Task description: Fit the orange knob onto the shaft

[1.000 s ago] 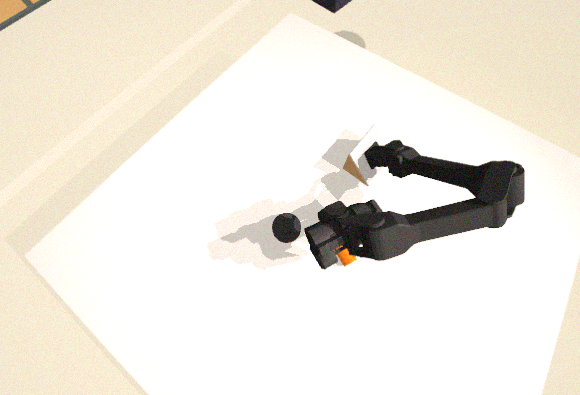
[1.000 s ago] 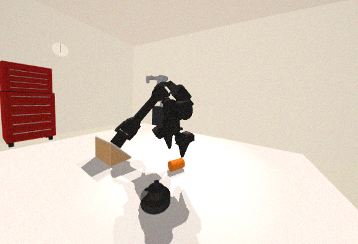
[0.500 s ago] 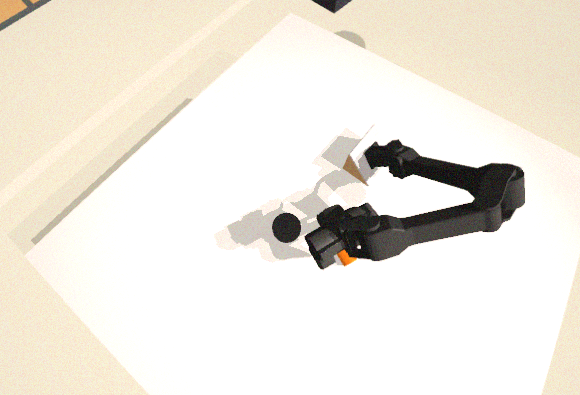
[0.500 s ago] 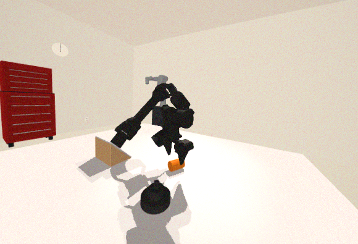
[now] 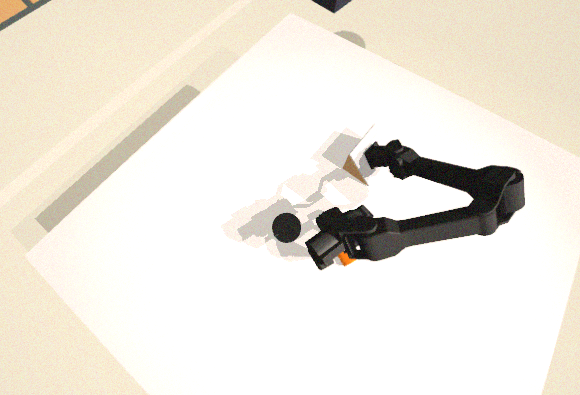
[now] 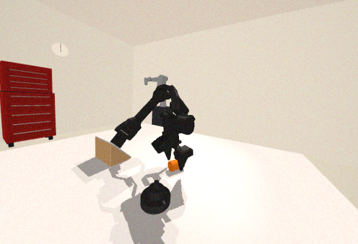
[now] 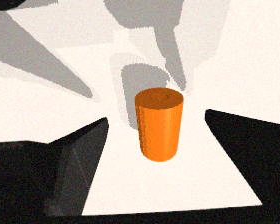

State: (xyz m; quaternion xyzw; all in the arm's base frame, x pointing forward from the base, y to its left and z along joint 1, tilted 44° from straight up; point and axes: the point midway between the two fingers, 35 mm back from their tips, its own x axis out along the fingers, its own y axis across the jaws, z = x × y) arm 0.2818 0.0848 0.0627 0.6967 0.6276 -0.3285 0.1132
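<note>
Now: gripper tip 10 mm to the right of the orange knob. The rest, counted from my gripper tip: round pedestal: 160 mm to the right, 60 mm ahead, 10 mm above.
</note>
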